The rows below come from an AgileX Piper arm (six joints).
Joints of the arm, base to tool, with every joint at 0 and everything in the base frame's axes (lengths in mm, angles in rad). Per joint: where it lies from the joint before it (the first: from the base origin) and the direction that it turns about. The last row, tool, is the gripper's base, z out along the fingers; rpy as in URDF.
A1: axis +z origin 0 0 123
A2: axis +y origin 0 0 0
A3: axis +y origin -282.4 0 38.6
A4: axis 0.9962 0 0.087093 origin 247.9 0 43.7
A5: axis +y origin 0 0 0
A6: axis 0.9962 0 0.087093 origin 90.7 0 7.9
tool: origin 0 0 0 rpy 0 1.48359 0
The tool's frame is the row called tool.
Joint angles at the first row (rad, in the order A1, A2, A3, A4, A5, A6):
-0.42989 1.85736 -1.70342 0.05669 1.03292 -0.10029
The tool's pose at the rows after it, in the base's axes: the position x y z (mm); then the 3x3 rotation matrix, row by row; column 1 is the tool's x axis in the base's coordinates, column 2 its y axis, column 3 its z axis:
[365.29, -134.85, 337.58], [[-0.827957, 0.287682, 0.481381], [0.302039, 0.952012, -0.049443], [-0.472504, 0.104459, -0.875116]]
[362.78, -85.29, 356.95], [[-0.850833, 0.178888, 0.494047], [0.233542, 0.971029, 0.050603], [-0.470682, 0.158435, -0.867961]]
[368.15, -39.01, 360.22], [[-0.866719, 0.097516, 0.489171], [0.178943, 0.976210, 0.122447], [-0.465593, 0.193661, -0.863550]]
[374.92, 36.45, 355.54], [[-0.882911, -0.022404, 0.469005], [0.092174, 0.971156, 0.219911], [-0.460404, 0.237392, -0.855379]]
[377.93, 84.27, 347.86], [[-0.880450, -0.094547, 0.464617], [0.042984, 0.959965, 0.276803], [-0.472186, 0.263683, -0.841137]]
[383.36, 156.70, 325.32], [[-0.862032, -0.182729, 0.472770], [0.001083, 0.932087, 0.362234], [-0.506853, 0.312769, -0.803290]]
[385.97, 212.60, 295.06], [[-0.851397, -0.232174, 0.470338], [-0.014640, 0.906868, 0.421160], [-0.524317, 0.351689, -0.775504]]
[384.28, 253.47, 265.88], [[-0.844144, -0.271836, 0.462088], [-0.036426, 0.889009, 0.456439], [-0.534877, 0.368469, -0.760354]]
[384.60, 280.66, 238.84], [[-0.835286, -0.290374, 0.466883], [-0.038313, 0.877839, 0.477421], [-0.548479, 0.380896, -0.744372]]
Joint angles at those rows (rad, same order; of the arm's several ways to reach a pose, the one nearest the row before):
-0.38523 1.78051 -1.70986 0.15184 1.10388 -0.10029
-0.27568 1.72590 -1.71075 0.20101 1.16153 -0.08790
-0.15378 1.71699 -1.71049 0.21477 1.16635 -0.04067
0.04940 1.73343 -1.71051 0.21861 1.13365 0.04503
0.17420 1.76011 -1.71054 0.21986 1.07748 0.09453
0.34868 1.83398 -1.71051 0.22487 0.93125 0.16942
0.46987 1.92173 -1.71054 0.23006 0.79361 0.22425
0.55444 1.99931 -1.71055 0.23006 0.68792 0.25207
0.60624 2.06887 -1.71053 0.22916 0.58968 0.27308

